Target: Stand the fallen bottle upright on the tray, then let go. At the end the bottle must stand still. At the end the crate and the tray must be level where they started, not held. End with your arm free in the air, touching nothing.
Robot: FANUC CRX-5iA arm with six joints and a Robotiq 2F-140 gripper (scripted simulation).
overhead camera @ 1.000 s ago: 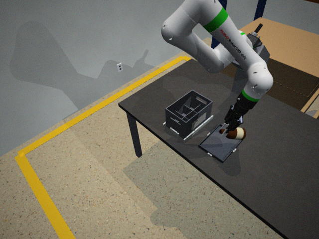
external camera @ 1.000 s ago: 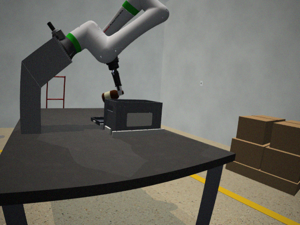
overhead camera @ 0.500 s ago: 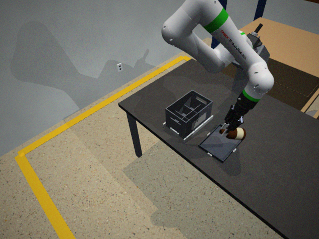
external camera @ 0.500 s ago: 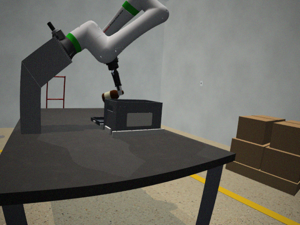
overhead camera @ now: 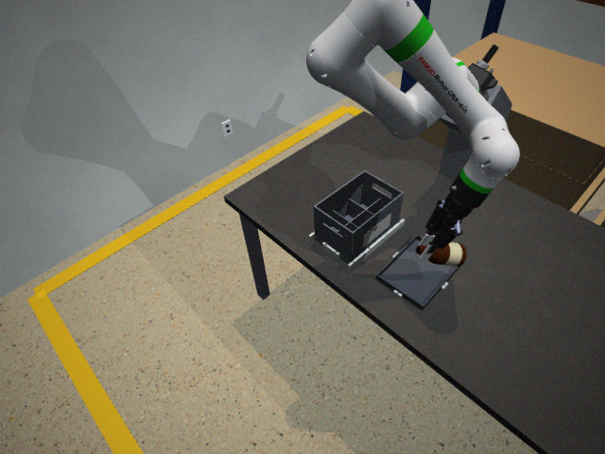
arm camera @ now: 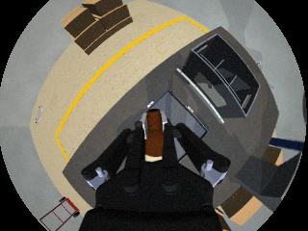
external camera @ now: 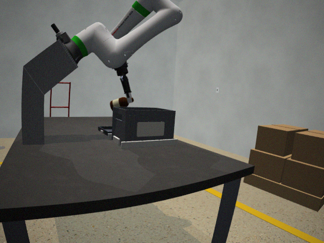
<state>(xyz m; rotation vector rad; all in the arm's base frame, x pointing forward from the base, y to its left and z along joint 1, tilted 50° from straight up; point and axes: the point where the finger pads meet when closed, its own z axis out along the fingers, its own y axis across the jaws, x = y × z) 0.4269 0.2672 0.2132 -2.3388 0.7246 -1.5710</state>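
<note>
Now: hand 40 mm past the brown bottle, 20 mm to the right of it and 40 mm above it. Round my hand: dark crate (10 mm ahead, 320 mm to the right, 140 mm below); dark tray (60 mm behind, 50 mm to the right, 210 mm below).
</note>
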